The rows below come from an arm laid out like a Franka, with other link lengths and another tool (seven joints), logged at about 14 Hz.
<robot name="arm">
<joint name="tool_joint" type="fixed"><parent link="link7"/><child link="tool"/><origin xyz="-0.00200 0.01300 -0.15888" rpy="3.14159 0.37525 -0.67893"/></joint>
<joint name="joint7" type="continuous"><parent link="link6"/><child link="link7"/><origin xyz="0.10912 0.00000 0.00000"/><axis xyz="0 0 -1"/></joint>
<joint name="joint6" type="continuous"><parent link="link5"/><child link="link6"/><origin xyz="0.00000 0.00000 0.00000"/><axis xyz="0 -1 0"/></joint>
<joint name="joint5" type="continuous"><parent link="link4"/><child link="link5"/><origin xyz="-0.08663 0.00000 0.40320"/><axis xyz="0 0 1"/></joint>
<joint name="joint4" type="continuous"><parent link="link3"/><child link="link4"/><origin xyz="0.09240 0.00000 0.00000"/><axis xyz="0 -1 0"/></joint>
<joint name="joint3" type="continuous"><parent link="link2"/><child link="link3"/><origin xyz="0.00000 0.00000 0.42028"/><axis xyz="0 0 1"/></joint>
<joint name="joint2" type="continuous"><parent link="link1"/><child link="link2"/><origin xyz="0.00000 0.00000 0.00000"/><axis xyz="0 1 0"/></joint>
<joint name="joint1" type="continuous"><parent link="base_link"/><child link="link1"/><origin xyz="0.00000 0.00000 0.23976"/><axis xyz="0 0 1"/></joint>
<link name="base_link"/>
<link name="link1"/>
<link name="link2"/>
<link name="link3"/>
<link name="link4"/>
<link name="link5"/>
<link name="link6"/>
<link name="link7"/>
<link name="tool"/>
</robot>
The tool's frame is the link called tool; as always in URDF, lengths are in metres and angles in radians. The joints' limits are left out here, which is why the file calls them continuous.
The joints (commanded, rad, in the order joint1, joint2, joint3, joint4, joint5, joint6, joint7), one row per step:
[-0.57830 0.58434 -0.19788 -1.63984 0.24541 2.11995 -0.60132]
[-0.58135 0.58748 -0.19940 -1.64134 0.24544 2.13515 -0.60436]
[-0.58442 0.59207 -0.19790 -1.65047 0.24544 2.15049 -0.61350]
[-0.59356 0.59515 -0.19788 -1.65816 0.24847 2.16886 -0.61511]
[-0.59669 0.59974 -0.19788 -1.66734 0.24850 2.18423 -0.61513]
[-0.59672 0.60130 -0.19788 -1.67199 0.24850 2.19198 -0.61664]
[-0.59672 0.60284 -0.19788 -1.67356 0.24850 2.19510 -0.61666]
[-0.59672 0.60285 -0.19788 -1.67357 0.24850 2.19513 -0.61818]
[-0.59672 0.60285 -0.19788 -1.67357 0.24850 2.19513 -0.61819]
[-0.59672 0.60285 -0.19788 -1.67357 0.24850 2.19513 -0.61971]
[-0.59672 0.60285 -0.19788 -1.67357 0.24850 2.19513 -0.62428]
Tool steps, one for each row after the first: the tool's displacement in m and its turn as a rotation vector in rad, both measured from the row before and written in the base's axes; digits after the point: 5 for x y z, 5 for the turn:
[-0.00125 -0.00423 -0.00170 -0.00979 -0.00570 -0.00280]
[-0.00227 -0.00120 -0.00645 -0.00269 -0.00057 0.00495]
[-0.00502 -0.00600 -0.00422 -0.00590 -0.00512 -0.01178]
[-0.00299 -0.00188 -0.00633 -0.00327 0.00106 -0.00542]
[-0.00072 -0.00006 -0.00262 -0.00211 -0.00021 0.00033]
[-0.00024 -0.00005 -0.00161 -0.00053 0.00052 -0.00040]
[-0.00002 0.00000 -0.00001 -0.00004 -0.00016 0.00151]
[0.00000 0.00000 0.00000 0.00000 0.00000 0.00001]
[-0.00002 0.00000 0.00000 -0.00003 -0.00016 0.00151]
[-0.00006 0.00001 0.00000 -0.00010 -0.00047 0.00454]

